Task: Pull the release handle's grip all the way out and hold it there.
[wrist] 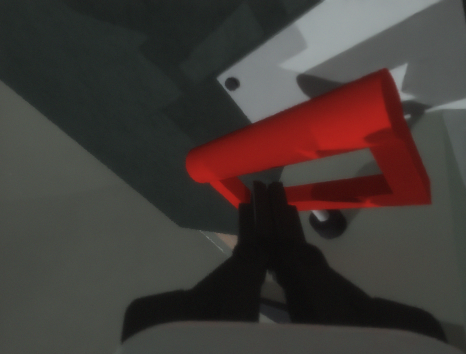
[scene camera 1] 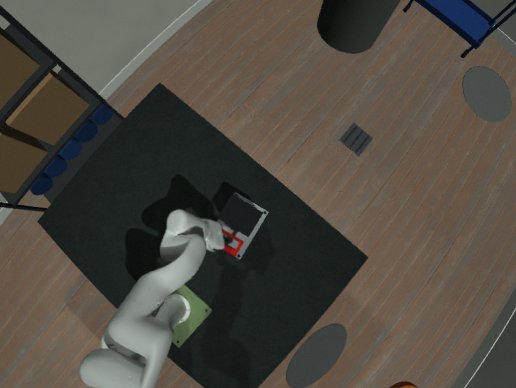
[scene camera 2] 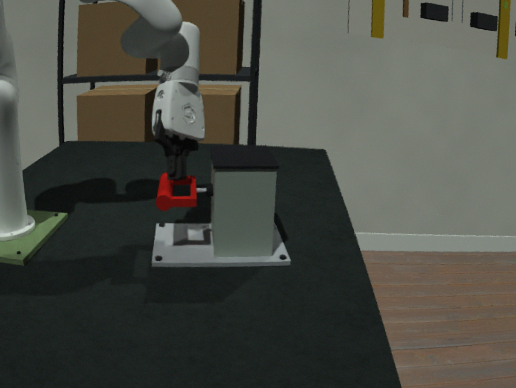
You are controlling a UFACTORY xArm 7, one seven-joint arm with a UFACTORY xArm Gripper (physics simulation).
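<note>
The release handle is a red frame with a thick round grip (scene camera 1: 231,251) (scene camera 2: 164,192) (wrist: 295,132). A short silver rod (scene camera 2: 202,190) (wrist: 320,215) shows between the frame and the black collar (scene camera 2: 209,190) (wrist: 332,226) on the pale housing (scene camera 2: 244,212), which has a dark top (scene camera 1: 242,215). My gripper (scene camera 2: 176,176) (wrist: 263,200) is shut and empty. It points down at the handle's upper side in scene camera 2. In the wrist view its tips overlap the frame's opening, between the grip and the rod-side bar, near the left end. Whether they touch the handle is unclear.
The housing stands on a light base plate (scene camera 1: 258,227) (scene camera 2: 182,256) (wrist: 260,90) with dark bolts, on a black mat (scene camera 1: 300,225) (scene camera 2: 310,325). The arm's green mounting plate (scene camera 1: 195,320) (scene camera 2: 42,237) is nearby. A shelf rack (scene camera 2: 255,75) with cardboard boxes (scene camera 2: 222,112) stands behind.
</note>
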